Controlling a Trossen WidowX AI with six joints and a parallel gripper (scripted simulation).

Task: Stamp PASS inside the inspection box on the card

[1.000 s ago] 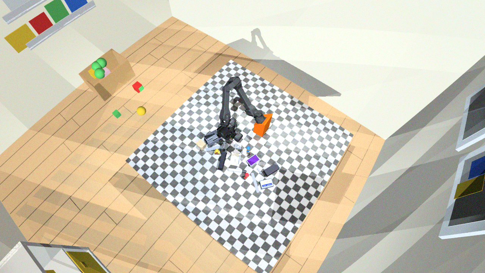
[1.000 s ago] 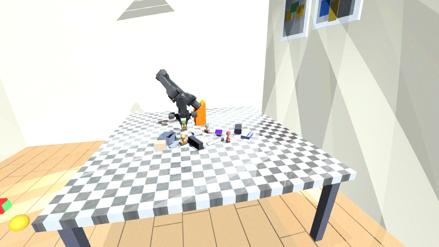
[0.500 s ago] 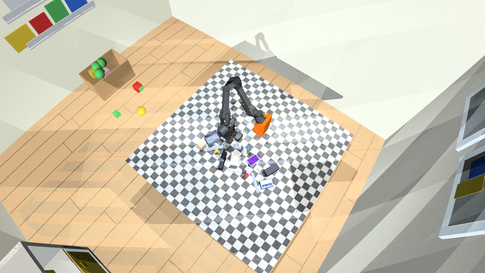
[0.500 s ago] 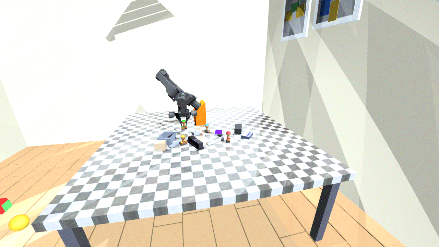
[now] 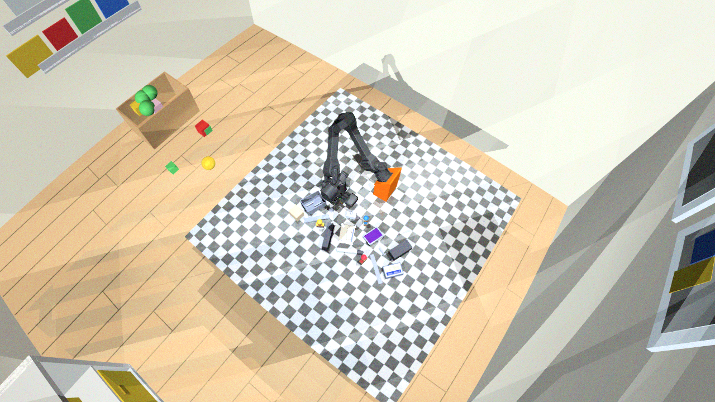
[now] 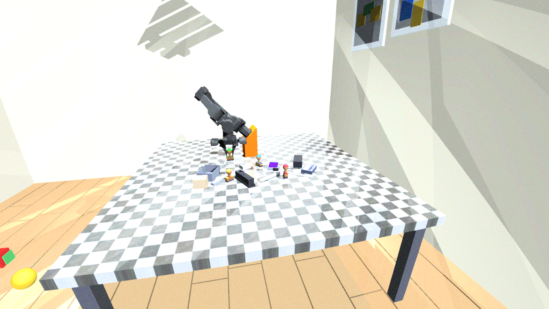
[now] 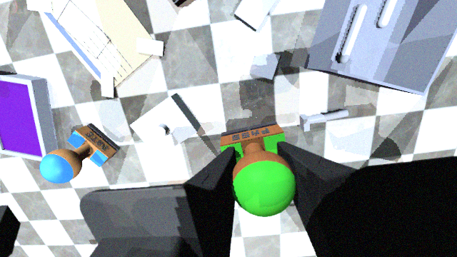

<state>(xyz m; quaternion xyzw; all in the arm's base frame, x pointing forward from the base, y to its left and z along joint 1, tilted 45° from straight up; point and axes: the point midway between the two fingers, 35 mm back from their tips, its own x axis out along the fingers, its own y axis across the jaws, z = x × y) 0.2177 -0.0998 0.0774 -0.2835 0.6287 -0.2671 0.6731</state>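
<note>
My gripper tip is 240 mm to the right of the ink pad, 70 mm above it and 30 mm short of it. Round my gripper tip: grey tray 110 mm to the right, 80 mm ahead, 60 mm below; yellow-knobbed stamp 150 mm ahead, 60 mm below, 10 mm to the right; green-knobbed stamp right at my gripper tip.
</note>
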